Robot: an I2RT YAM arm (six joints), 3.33 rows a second.
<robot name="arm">
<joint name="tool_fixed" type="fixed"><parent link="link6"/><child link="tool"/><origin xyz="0 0 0" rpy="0 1.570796 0"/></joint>
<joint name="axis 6" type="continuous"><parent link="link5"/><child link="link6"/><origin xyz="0.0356 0 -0.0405"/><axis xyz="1 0 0"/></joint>
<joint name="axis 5" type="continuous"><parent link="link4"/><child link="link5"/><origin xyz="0.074 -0.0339 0.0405"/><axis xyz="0 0 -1"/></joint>
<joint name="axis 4" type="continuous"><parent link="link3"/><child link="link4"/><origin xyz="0.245 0.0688 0.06"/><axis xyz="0 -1 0"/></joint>
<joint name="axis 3" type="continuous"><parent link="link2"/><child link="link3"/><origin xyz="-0.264 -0.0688 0"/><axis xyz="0 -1 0"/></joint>
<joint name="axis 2" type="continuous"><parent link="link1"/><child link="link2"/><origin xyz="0.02 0.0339 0.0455"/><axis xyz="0 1 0"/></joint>
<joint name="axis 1" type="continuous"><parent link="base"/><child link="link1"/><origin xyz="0 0 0.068"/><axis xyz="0 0 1"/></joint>
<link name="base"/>
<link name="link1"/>
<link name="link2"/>
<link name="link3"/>
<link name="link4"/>
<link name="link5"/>
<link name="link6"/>
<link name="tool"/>
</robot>
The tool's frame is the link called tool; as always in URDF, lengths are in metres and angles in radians. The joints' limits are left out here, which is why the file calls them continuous.
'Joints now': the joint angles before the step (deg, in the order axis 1, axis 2, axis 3, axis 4, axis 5, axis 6). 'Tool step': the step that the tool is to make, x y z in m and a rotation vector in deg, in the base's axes. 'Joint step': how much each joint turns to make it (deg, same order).
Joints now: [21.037 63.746 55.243 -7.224 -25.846 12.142]
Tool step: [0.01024 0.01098 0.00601 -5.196 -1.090 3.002]
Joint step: [1.399 3.912 5.027 -4.677 0.043 -6.078]
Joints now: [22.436 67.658 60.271 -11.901 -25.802 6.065]
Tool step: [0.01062 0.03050 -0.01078 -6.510 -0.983 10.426]
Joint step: [4.372 6.382 3.998 -3.671 -3.212 -9.180]
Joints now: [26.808 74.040 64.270 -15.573 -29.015 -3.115]
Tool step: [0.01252 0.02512 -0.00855 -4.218 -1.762 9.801]
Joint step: [2.622 6.384 4.612 -3.125 -4.240 -8.612]
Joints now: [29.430 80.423 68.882 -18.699 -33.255 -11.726]
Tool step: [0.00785 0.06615 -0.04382 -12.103 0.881 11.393]
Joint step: [8.831 13.092 6.906 -6.928 3.649 -10.776]
